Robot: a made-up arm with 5 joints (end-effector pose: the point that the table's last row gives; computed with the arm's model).
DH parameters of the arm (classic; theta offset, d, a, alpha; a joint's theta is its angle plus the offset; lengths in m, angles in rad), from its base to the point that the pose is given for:
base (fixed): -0.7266 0 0.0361 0
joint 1: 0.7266 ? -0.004 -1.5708
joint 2: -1.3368 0 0.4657 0
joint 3: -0.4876 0 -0.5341 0
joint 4: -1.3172 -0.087 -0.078 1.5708
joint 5: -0.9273 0 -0.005 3.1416
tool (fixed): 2.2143 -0.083 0 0
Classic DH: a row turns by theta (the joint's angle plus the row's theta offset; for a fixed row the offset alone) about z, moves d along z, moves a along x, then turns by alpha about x.
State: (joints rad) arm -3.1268 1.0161 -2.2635 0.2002 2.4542
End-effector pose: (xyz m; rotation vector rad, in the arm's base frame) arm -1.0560 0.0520 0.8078 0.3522 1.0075 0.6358
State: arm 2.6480 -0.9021 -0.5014 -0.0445 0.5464
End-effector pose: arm -0.2251 0.2083 1.1555 1.6971 0.0448 1.6663
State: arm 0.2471 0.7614 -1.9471 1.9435 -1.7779
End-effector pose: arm 0.9325 0.1169 0.7446 0.6219 0.6473 1.9122
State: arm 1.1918 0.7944 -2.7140 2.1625 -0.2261
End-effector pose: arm 0.4338 0.7748 1.1152 -0.1228 0.2342 1.4104
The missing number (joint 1, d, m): 0.672
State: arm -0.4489 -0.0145 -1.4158 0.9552 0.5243
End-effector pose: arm 0.6563 -0.4215 1.1508 0.0186 -0.4937 -0.9542
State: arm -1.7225 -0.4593 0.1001 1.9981 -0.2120
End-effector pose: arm -0.0713 -0.1211 0.6148 1.4569 1.0044 -1.1331
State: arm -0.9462 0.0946 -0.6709 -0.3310 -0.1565
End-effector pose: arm 0.3432 -0.6038 0.7645 -0.4871 -0.7921 -0.7337
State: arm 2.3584 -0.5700 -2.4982 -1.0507 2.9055
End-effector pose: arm 0.3500 -0.2163 1.6205 -1.0642 -1.9040 -0.3133
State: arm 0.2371 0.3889 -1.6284 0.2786 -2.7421
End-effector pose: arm 0.9330 0.1028 1.0216 -1.3193 -0.4347 2.6564
